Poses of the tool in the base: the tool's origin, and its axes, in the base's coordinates. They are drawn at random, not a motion.
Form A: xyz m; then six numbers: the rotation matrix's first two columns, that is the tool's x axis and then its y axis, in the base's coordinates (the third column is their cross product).
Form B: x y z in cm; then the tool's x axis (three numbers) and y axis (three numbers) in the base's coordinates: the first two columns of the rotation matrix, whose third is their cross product. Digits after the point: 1 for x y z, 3 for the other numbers.
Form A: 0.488 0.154 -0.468 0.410 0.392 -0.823 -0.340 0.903 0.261
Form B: 48.8 15.4 -46.8 0.410 0.392 -0.823 -0.340 0.903 0.261
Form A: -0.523 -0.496 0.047 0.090 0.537 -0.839 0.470 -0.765 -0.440
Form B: -52.3 -49.6 4.7 0.090 0.537 -0.839 0.470 -0.765 -0.440
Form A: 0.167 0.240 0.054 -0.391 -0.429 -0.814 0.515 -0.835 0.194
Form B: 16.7 24.0 5.4 -0.391 -0.429 -0.814 0.515 -0.835 0.194
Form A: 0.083 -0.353 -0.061 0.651 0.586 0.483 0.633 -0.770 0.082
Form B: 8.3 -35.3 -6.1 0.651 0.586 0.483 0.633 -0.770 0.082
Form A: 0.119 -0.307 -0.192 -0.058 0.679 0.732 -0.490 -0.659 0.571
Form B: 11.9 -30.7 -19.2 -0.058 0.679 0.732 -0.490 -0.659 0.571
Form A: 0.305 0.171 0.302 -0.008 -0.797 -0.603 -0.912 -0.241 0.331
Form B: 30.5 17.1 30.2 -0.008 -0.797 -0.603 -0.912 -0.241 0.331
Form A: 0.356 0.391 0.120 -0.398 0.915 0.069 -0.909 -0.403 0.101
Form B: 35.6 39.1 12.0 -0.398 0.915 0.069 -0.909 -0.403 0.101
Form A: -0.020 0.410 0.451 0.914 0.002 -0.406 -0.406 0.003 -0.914
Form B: -2.0 41.0 45.1 0.914 0.002 -0.406 -0.406 0.003 -0.914
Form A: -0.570 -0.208 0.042 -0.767 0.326 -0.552 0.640 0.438 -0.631
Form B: -57.0 -20.8 4.2 -0.767 0.326 -0.552 0.640 0.438 -0.631
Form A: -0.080 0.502 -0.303 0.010 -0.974 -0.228 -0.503 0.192 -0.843
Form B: -8.0 50.2 -30.3 0.010 -0.974 -0.228 -0.503 0.192 -0.843
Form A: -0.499 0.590 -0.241 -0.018 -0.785 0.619 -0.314 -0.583 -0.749
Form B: -49.9 59.0 -24.1 -0.018 -0.785 0.619 -0.314 -0.583 -0.749
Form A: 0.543 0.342 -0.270 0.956 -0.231 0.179 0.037 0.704 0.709
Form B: 54.3 34.2 -27.0 0.956 -0.231 0.179 0.037 0.704 0.709
